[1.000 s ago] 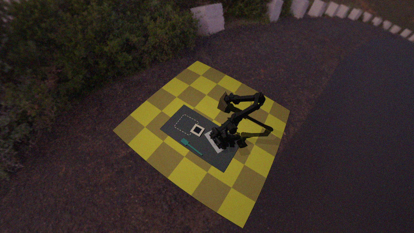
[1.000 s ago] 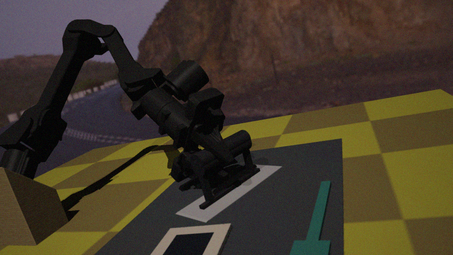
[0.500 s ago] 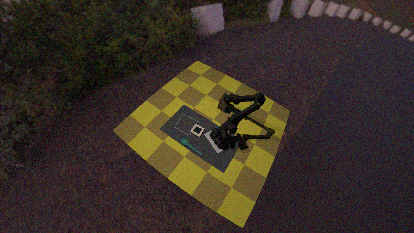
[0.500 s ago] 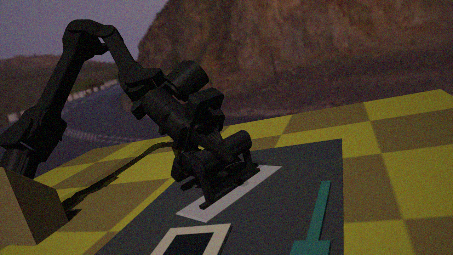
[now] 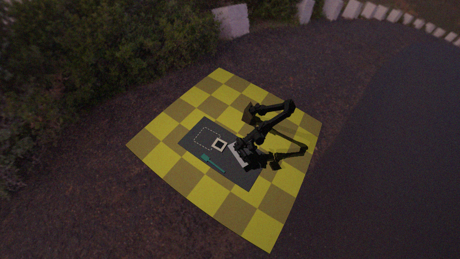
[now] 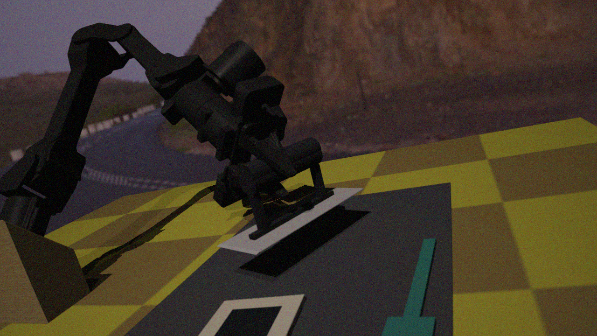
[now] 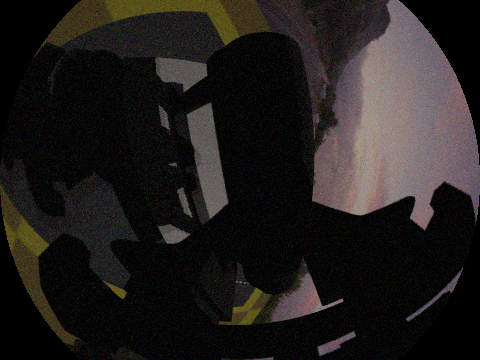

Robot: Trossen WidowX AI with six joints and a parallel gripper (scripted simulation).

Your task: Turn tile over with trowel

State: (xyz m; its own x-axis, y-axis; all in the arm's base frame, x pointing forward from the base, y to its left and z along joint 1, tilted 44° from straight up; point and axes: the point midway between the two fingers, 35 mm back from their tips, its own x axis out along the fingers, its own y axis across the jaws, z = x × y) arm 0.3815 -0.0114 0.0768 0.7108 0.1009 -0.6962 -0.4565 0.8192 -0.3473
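My gripper tip is now 120 mm above the grey mat, 90 mm to the left of it and 10 mm past it. From my gripper tip the other things lie so: tile: 140 mm to the right, 90 mm below, 40 mm behind; then teal trowel: 130 mm to the right, 120 mm ahead, 90 mm below.
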